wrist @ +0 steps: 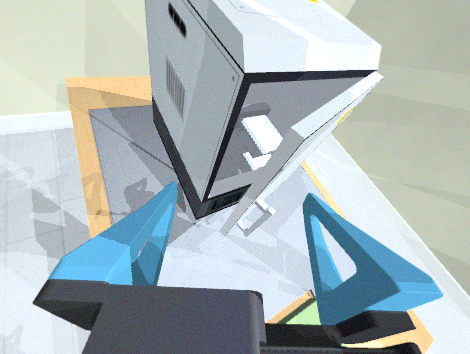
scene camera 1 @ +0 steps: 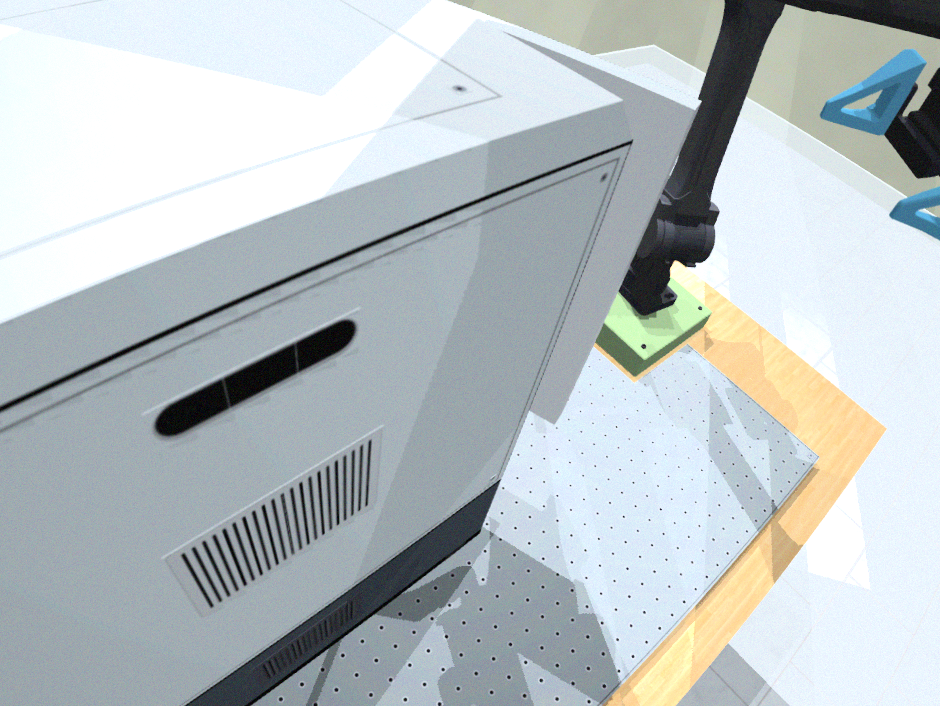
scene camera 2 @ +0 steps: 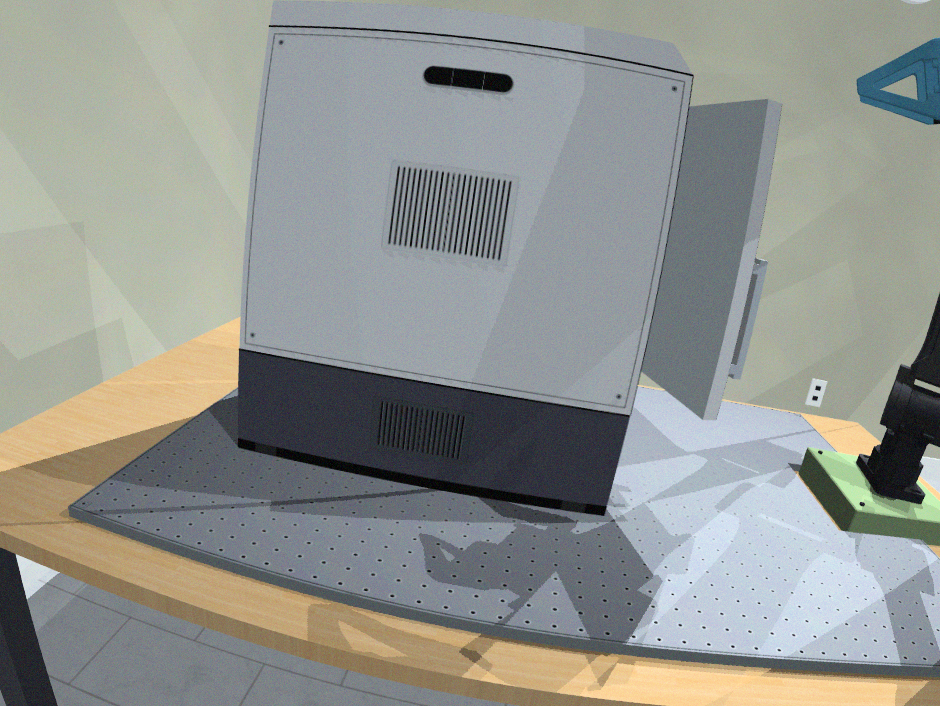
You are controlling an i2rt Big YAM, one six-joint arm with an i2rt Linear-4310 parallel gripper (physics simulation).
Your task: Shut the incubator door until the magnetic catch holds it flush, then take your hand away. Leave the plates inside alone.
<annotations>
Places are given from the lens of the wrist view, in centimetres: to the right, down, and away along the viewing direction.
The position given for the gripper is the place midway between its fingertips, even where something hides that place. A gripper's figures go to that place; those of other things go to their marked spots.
gripper (wrist: pixel 242 193): 1, 1, 14
incubator (wrist: pixel 312 70): 12, -16, 30
perforated table (wrist: pixel 274 260): 13, 28, 66
The marked spots on the incubator and the perforated table are 57 cm apart.
</annotations>
